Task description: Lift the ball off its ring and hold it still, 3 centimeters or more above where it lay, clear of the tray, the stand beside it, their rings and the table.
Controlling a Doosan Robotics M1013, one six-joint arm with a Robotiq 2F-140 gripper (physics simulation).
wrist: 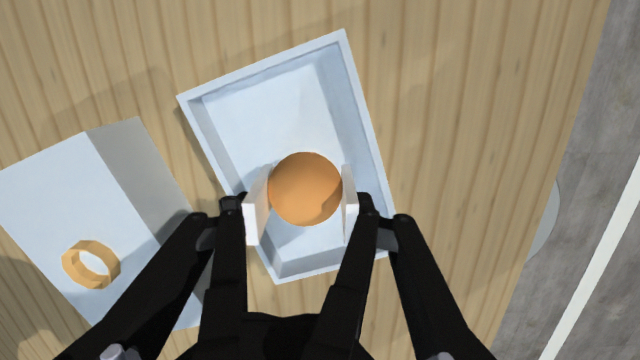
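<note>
An orange ball is in the lower half of the pale blue tray, seen from above. My gripper is shut on the ball, with one white fingertip pad against its left side and the other against its right side. The ring under the ball is hidden. Whether the ball rests on it or is raised cannot be told from this view. The pale blue stand is to the left of the tray, and a yellow-orange ring lies on its top.
The wooden table lies under the tray and the stand. Its edge runs down the right side, with grey floor and a white line beyond. Part of a pale round thing shows at that edge. The tray walls stand close around the fingers.
</note>
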